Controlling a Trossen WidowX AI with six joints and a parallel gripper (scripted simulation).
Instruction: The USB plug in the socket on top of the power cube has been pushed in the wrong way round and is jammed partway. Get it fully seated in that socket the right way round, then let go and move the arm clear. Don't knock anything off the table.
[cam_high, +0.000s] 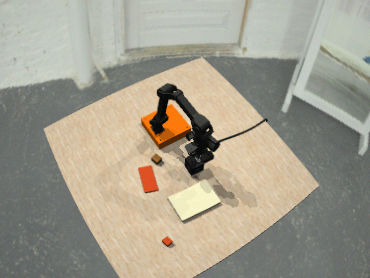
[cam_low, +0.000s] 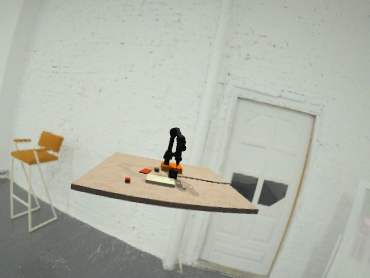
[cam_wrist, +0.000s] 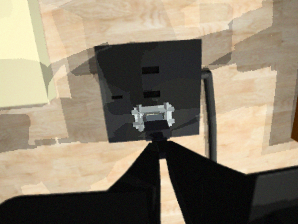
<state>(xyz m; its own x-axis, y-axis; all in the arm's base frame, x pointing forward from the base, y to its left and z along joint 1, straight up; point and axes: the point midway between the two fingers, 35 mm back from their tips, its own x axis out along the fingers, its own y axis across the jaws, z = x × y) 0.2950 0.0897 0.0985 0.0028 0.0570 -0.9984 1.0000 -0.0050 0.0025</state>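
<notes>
Right now my gripper tip is 20 mm above the black USB plug. Also, from my gripper tip: small red square 330 mm ahead, 370 mm to the right, 110 mm below; then red-orange flat block 50 mm behind, 280 mm to the right, 110 mm below; then cream flat pad 180 mm ahead, 130 mm to the right, 110 mm below.
</notes>
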